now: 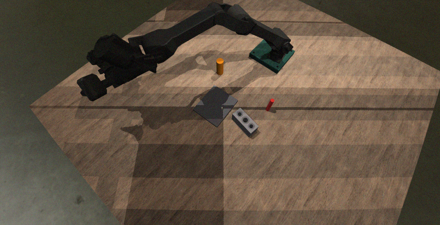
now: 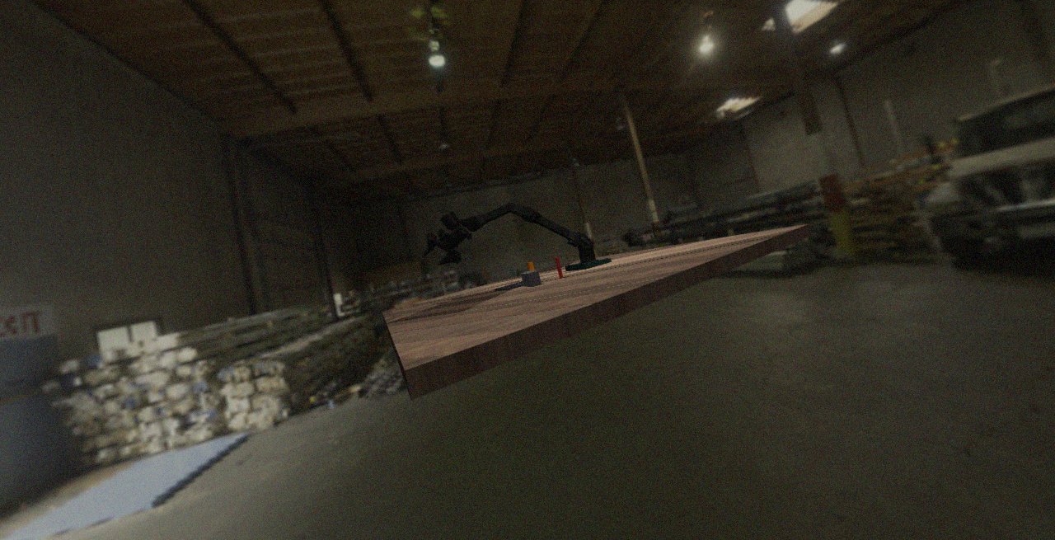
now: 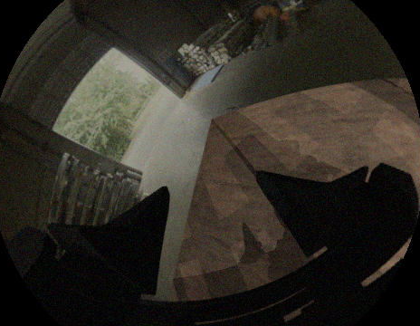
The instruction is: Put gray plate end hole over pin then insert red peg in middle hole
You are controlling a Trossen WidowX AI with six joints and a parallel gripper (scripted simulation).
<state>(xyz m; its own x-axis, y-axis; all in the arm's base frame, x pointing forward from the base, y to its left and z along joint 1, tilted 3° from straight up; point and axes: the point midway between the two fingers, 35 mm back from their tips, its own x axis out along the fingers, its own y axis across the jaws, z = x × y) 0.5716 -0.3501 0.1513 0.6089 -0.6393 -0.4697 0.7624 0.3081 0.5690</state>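
Right now my gripper tip is 420 mm to the right of the gray plate, 230 mm past it and 150 mm above it. From my gripper tip the other things lie so: red peg: 460 mm to the left, 340 mm behind, 150 mm below; gray base: 300 mm to the left, 240 mm behind, 180 mm below; orange cylinder: 380 mm behind, 210 mm to the left, 150 mm below.
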